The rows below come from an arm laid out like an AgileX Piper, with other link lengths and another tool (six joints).
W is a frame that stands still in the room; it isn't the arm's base.
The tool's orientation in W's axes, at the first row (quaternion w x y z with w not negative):
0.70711, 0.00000, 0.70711, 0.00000
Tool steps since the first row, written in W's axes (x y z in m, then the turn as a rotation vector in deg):
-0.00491, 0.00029, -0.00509, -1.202, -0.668, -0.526
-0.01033, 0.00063, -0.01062, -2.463, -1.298, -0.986
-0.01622, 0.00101, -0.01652, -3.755, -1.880, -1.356
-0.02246, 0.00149, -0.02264, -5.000, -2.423, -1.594
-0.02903, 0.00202, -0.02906, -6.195, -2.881, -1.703
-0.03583, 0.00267, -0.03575, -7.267, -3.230, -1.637
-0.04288, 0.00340, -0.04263, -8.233, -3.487, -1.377
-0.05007, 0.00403, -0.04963, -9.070, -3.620, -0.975
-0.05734, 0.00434, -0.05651, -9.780, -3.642, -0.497
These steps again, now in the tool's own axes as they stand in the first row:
0.00509, 0.00029, -0.00491, 0.526, -0.668, -1.202
0.01062, 0.00063, -0.01033, 0.986, -1.298, -2.463
0.01652, 0.00101, -0.01622, 1.356, -1.880, -3.755
0.02264, 0.00149, -0.02246, 1.594, -2.423, -5.000
0.02906, 0.00202, -0.02903, 1.703, -2.881, -6.195
0.03575, 0.00267, -0.03583, 1.637, -3.230, -7.267
0.04263, 0.00340, -0.04288, 1.377, -3.487, -8.233
0.04963, 0.00403, -0.05007, 0.975, -3.620, -9.070
0.05651, 0.00434, -0.05734, 0.497, -3.642, -9.780

